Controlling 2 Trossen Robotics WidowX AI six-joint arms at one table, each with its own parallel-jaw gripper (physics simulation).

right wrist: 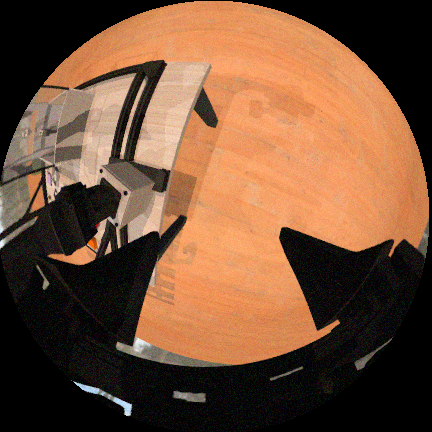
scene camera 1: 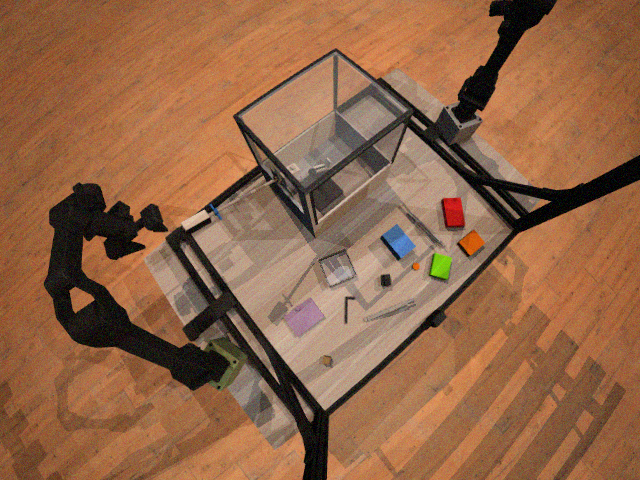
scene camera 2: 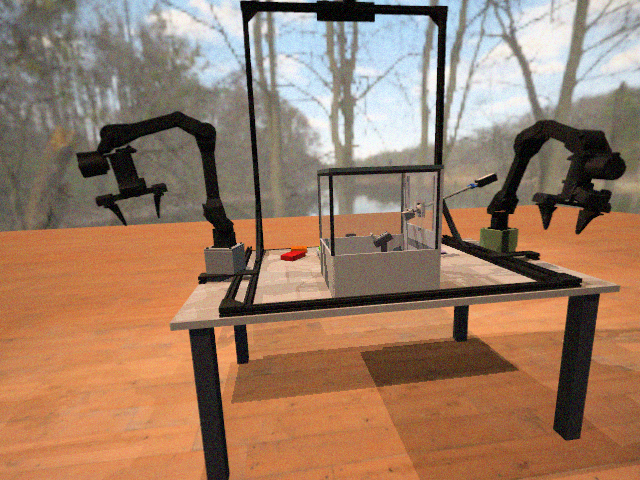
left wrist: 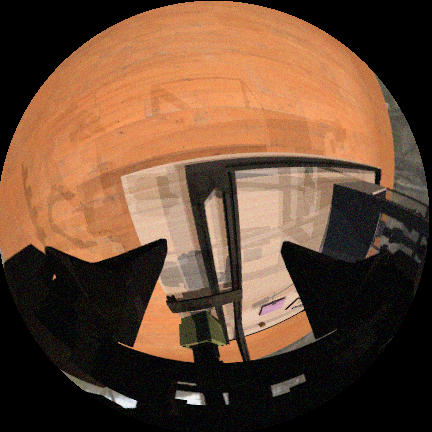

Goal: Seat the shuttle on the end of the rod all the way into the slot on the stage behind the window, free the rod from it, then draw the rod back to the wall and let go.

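Frame: origin at the left arm's base, x ahead, y left, z up, level; metres.
Where they show: left gripper, fingertip midpoint: (scene camera 1: 156, 238) (scene camera 2: 561, 231) (left wrist: 226, 246); right gripper, fingertip midpoint: (right wrist: 221, 235) (scene camera 2: 143, 222); left arm's base at its link origin: (scene camera 1: 214, 365) (scene camera 2: 499, 228) (left wrist: 203, 345); right arm's base at its link origin: (right wrist: 107, 197) (scene camera 1: 463, 113) (scene camera 2: 224, 245).
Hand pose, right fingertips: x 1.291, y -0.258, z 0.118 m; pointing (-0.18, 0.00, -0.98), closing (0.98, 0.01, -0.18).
Things, the pixels of their centre, and the offset from my right fingertips. "*": a spot on its surface instead.
- rod at the middle of its body: (scene camera 1: 233, 201) (scene camera 2: 458, 191) dz +0.053, dx -0.902, dy +0.384 m
- blue collar at the middle of its body: (scene camera 1: 215, 211) (scene camera 2: 472, 186) dz +0.070, dx -0.944, dy +0.398 m
- clear-walled box at a spot on its surface: (scene camera 1: 323, 55) * dz +0.136, dx -0.490, dy +0.381 m
- clear tray at the middle of its body: (scene camera 1: 337, 267) (right wrist: 54, 175) dz -0.204, dx -0.877, dy +0.117 m
- purple pad at the middle of its body: (scene camera 1: 303, 316) (left wrist: 272, 306) dz -0.208, dx -1.056, dy +0.128 m
- hex key at the middle of its body: (scene camera 1: 349, 309) dz -0.211, dx -0.968, dy +0.020 m
- tweezers at the middle of its body: (scene camera 1: 389, 309) dz -0.207, dx -0.907, dy -0.083 m
The rod (scene camera 1: 248, 194) (scene camera 2: 457, 193) passes through the dark wall (left wrist: 352, 220) of the glazed box. Its pale handle (scene camera 1: 196, 220) and blue collar (scene camera 1: 215, 211) (scene camera 2: 471, 185) are outside, the handle end higher in scene camera 2. Small grey parts (scene camera 2: 409, 213) at the rod's inner end appear to include the shuttle. A tilted grey block (scene camera 2: 382, 239), seemingly the stage, stands lower inside, apart from them; its slot cannot be made out. My left gripper (scene camera 1: 155, 238) (scene camera 2: 563, 230) (left wrist: 226, 246) is open and empty, beyond the handle. My right gripper (scene camera 2: 142, 220) (right wrist: 221, 235) is open and empty, off the table's side.
The clear-walled box (scene camera 1: 323, 54) stands at the table's back. Red (scene camera 1: 453, 212), blue (scene camera 1: 398, 241), green (scene camera 1: 440, 266) and orange (scene camera 1: 471, 242) blocks, a clear tray (scene camera 1: 323, 273), a purple pad (scene camera 1: 304, 316), a hex key (scene camera 1: 346, 311) and tweezers (scene camera 1: 388, 311) lie in front.
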